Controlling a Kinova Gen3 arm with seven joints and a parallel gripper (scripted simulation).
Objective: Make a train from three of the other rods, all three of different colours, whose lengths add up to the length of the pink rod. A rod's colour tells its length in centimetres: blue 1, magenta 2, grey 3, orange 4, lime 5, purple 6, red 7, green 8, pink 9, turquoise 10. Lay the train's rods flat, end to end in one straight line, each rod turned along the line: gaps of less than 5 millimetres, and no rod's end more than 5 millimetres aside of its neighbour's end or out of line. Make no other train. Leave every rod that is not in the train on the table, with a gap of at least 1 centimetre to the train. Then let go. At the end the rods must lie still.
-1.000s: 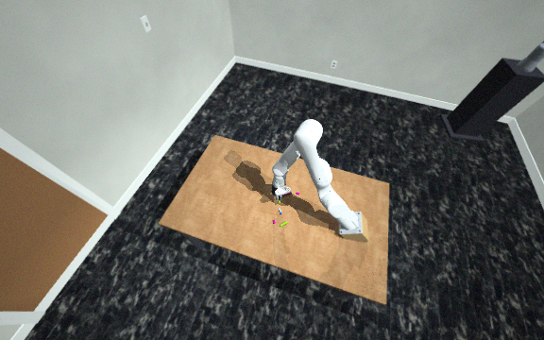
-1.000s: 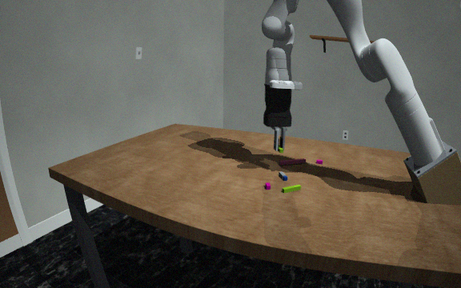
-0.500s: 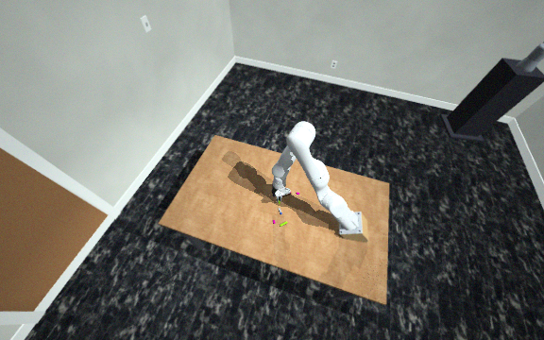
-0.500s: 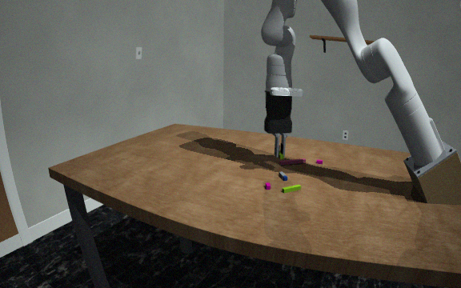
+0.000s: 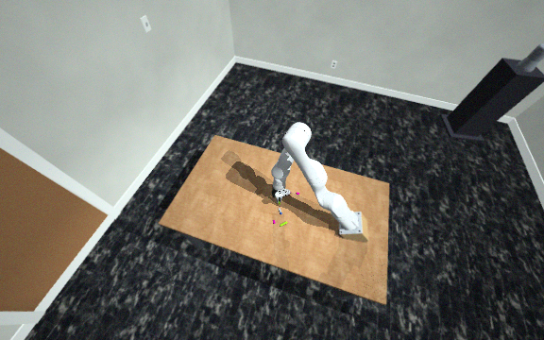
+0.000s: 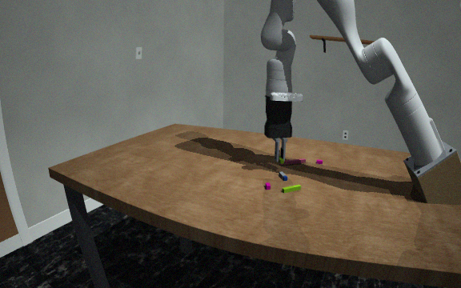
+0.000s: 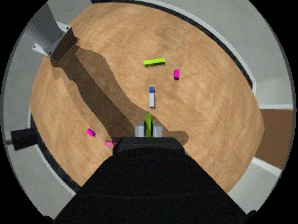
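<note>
Right now my hand is 20 mm past the grey rod, 50 mm to the right of it and 40 mm above it. Round my hand: blue rod (30 mm behind, 70 mm to the left, 40 mm below); pink rod (40 mm behind, 70 mm to the right, 40 mm below).
</note>
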